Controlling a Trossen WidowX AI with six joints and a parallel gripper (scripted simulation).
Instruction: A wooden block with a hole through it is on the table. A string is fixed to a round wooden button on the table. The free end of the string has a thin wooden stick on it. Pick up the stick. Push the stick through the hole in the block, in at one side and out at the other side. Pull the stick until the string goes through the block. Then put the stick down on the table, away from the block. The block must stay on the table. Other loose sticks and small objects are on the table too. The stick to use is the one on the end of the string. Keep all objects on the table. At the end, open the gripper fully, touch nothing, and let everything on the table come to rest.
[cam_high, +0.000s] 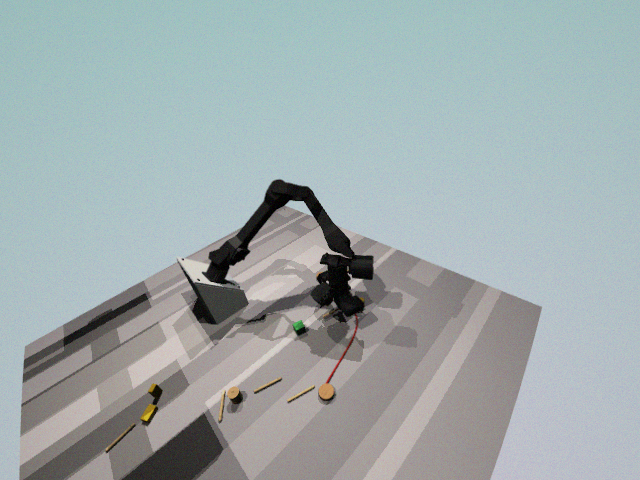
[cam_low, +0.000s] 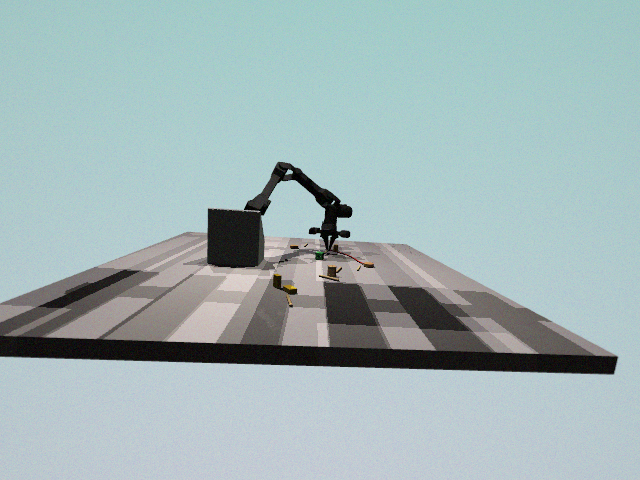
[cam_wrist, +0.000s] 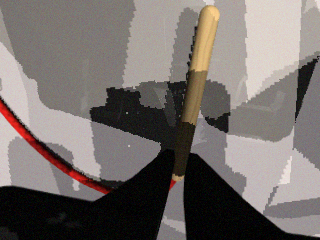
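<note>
Now: the green cube 140 mm to the right of my gripper tip and 50 mm behind it. The rest, counted from my gripper tip: yellow cylinder (60 mm to the left, 40 mm ahead); thin wooden stick (10 mm to the right); wooden cylinder (390 mm to the right, 30 mm behind, 10 mm above).
</note>
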